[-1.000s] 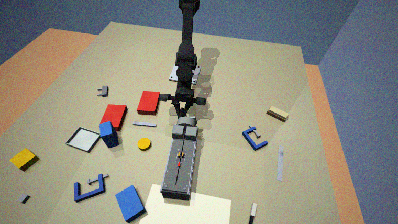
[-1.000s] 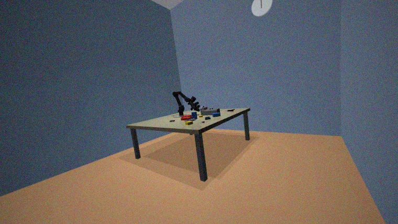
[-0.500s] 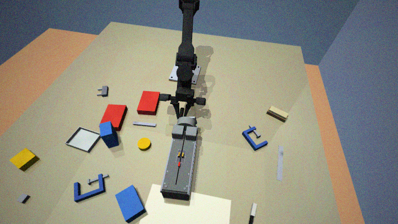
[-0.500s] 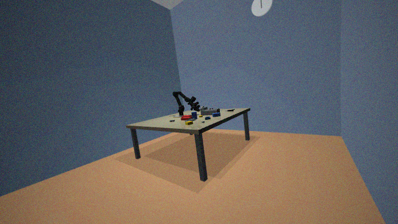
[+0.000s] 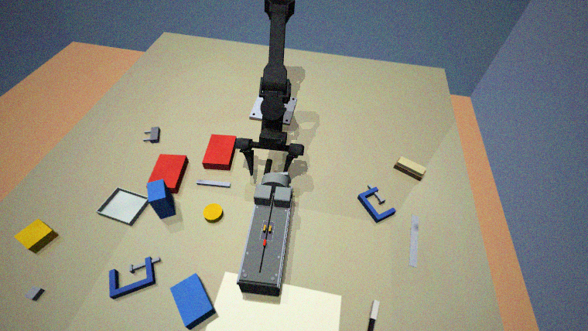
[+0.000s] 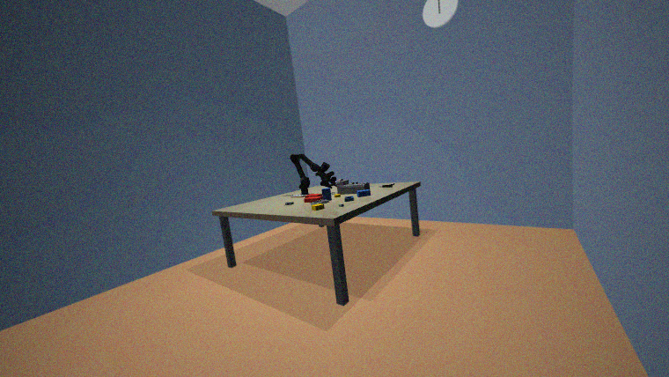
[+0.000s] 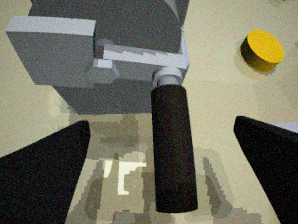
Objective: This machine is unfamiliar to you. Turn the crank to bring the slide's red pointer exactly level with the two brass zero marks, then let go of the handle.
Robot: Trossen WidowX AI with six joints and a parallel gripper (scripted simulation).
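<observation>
My gripper tip is 2 cm past the dark crank handle and 2 cm below it. Also, from my gripper tip: red pointer (19 cm ahead, 7 cm to the left, 2 cm above); then grey strip (2 cm ahead, 42 cm to the left, 6 cm below); then grey tray (18 cm ahead, 35 cm to the right, 5 cm below).
</observation>
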